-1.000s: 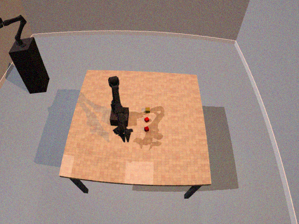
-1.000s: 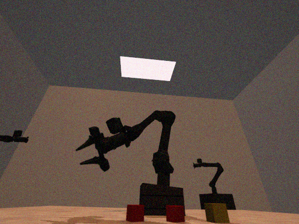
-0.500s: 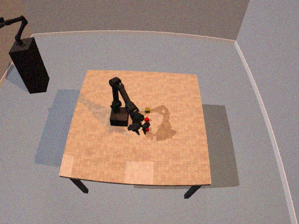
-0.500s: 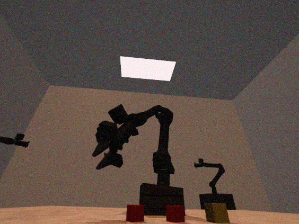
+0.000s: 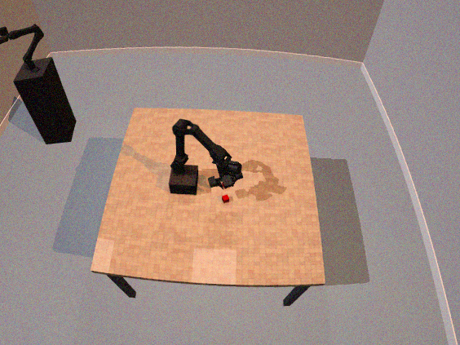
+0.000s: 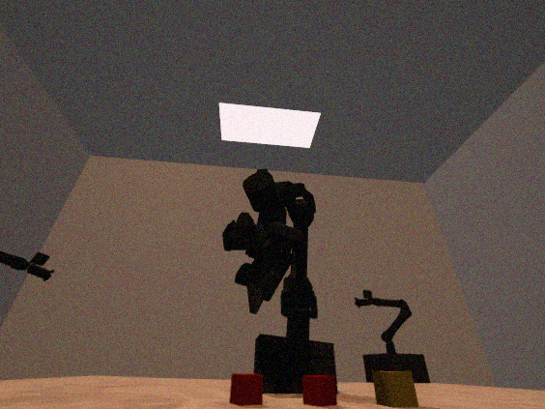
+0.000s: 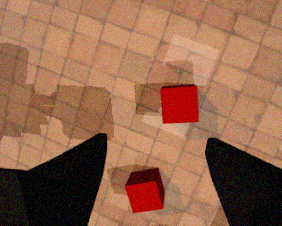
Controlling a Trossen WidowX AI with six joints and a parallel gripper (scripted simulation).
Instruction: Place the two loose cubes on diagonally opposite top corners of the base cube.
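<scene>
Now: the red cube 90 mm to the left of my gripper tip and 100 mm below it. The rest, counted from my gripper tip: yellow base cube 30 mm ahead, 200 mm to the left, 100 mm below.
</scene>
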